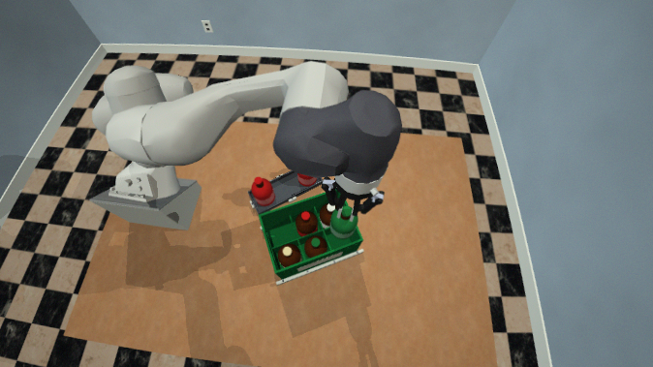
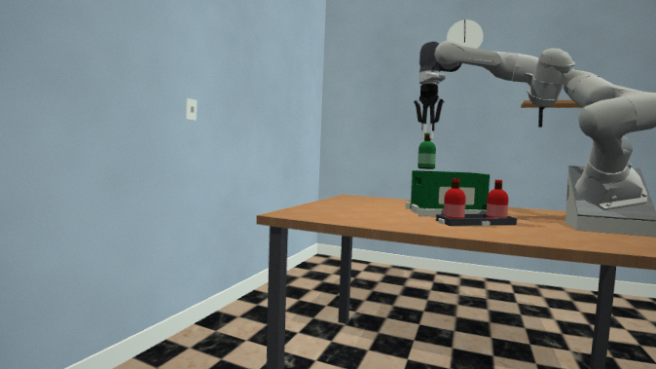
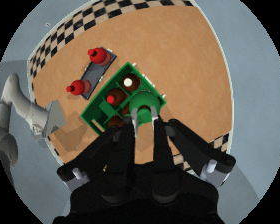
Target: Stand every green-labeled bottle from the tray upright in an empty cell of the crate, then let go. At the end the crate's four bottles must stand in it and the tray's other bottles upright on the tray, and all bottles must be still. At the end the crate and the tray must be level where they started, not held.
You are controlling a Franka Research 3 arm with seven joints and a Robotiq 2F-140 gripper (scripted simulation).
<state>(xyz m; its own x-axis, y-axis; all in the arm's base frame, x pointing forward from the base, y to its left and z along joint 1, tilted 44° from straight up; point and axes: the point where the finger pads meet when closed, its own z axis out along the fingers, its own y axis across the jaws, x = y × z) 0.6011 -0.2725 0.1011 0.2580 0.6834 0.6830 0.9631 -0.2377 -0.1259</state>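
The green-labeled bottle lies 9 cm below my hand. From my hand the other things lie so: green crate (27 cm below, 10 cm behind, 1 cm to the left); then dark tray (34 cm below, 21 cm to the left, 20 cm behind).
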